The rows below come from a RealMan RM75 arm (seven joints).
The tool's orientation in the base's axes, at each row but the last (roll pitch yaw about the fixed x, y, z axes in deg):
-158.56 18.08 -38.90
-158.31 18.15 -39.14
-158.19 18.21 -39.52
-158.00 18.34 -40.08
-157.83 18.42 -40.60
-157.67 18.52 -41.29
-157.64 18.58 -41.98
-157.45 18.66 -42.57
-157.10 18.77 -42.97
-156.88 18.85 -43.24
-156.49 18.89 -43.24
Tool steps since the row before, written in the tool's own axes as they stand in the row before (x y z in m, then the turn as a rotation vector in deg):
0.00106 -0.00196 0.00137 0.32 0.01 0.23
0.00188 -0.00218 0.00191 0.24 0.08 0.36
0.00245 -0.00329 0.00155 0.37 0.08 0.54
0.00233 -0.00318 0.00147 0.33 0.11 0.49
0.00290 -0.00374 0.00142 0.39 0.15 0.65
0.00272 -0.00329 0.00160 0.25 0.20 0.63
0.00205 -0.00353 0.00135 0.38 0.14 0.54
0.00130 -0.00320 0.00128 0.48 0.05 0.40
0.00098 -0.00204 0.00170 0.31 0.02 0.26
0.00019 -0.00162 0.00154 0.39 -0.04 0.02
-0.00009 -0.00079 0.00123 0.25 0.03 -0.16
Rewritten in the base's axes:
0.00211 0.00129 -0.00086 0.23 -0.09 -0.31
0.00288 0.00118 -0.00151 0.13 -0.03 -0.42
0.00405 0.00136 -0.00097 0.22 -0.02 -0.62
0.00390 0.00129 -0.00090 0.17 -0.04 -0.57
0.00471 0.00123 -0.00082 0.19 -0.02 -0.75
0.00429 0.00109 -0.00108 0.06 0.02 -0.70
0.00399 0.00149 -0.00056 0.19 -0.07 -0.64
0.00325 0.00170 -0.00037 0.32 -0.14 -0.52
0.00223 0.00140 -0.00105 0.21 -0.09 -0.33
0.00138 0.00158 -0.00080 0.30 -0.22 -0.13
0.00058 0.00112 -0.00074 0.14 -0.26 0.05

